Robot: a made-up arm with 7 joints.
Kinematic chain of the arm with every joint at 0, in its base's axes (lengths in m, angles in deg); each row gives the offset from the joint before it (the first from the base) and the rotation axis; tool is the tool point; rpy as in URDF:
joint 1: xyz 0 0 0.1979 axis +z
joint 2: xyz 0 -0.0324 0.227 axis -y
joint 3: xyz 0 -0.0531 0.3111 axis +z
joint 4: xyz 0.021 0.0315 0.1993 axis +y
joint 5: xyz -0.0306 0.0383 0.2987 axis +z
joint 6: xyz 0 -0.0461 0.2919 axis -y
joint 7: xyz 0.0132 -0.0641 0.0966 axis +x
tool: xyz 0 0 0 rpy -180 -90 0
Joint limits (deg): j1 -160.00..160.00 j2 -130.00..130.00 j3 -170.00..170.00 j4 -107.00..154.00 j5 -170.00..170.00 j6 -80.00..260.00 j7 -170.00..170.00
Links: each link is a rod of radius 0.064 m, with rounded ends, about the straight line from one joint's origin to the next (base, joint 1, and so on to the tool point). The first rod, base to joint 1, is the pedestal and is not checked.
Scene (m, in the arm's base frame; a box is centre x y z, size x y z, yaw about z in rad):
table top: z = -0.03
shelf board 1: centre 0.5 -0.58 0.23 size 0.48 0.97 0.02 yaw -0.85
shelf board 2: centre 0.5 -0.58 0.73 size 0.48 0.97 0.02 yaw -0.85
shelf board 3: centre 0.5 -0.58 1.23 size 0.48 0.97 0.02 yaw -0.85
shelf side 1: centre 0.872 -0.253 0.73 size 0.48 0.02 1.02 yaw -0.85
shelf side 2: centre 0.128 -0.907 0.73 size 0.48 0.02 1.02 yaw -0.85
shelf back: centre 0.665 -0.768 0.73 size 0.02 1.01 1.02 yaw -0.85
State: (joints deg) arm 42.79 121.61 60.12 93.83 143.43 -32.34 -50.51
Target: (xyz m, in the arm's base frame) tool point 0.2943 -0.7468 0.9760
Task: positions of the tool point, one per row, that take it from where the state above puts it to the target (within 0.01 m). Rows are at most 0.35 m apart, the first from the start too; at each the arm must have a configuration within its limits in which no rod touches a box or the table.
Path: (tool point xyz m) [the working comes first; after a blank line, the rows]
Joints at the target: -42.01 -5.53 -37.11 80.76 144.29 -15.91 -50.51
Straight joint move there: touches shelf board 3.

1: -0.6770 0.2328 0.6141
2: -0.4438 0.3086 0.8455
3: -0.1520 0.2726 0.9689
4: 0.0977 0.1225 0.9701
5: 0.1844 0.0263 1.0431
6: 0.2652 -0.1051 1.0871
7: 0.3241 -0.2621 1.0987
8: 0.3496 -0.4309 1.0801
9: 0.3383 -0.5965 1.0371
10: 0.2943 -0.7468 0.9759

